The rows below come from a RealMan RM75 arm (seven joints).
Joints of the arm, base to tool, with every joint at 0 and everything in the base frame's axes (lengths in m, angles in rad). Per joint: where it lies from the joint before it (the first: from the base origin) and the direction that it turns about. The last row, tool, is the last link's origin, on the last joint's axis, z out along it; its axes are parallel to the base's.
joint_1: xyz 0 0 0.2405 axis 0 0 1
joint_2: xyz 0 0 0 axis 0 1 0
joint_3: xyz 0 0 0.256 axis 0 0 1
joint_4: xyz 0 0 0 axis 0 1 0
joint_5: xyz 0 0 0.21 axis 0 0 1
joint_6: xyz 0 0 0 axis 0 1 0
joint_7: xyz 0 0 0.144 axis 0 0 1
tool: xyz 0 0 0
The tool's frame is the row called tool.
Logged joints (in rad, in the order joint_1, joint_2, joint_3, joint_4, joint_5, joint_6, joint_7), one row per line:
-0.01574 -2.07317 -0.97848 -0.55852 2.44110 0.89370 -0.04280
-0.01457 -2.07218 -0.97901 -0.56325 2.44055 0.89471 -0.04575
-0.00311 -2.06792 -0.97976 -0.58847 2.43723 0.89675 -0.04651
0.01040 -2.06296 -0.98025 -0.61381 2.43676 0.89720 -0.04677
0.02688 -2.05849 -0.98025 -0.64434 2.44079 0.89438 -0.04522
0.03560 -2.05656 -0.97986 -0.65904 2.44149 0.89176 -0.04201
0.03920 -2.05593 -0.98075 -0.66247 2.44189 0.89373 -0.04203
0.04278 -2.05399 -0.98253 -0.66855 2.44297 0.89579 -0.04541
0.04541 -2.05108 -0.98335 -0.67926 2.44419 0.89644 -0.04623
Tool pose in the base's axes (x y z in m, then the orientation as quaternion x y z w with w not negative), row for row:
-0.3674 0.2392 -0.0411 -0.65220 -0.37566 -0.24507 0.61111
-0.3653 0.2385 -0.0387 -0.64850 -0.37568 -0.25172 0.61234
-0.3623 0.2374 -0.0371 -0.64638 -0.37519 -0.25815 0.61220
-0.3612 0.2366 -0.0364 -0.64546 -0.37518 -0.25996 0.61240
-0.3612 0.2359 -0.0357 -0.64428 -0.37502 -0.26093 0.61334
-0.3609 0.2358 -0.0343 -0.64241 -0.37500 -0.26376 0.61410
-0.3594 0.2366 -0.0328 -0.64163 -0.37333 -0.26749 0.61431
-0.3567 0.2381 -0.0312 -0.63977 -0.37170 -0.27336 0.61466
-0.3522 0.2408 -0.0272 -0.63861 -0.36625 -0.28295 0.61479
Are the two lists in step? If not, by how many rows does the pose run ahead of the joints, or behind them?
The pose runs 2 rows ahead of the joints: the pose in row i belongs to the joints in row i + 2.
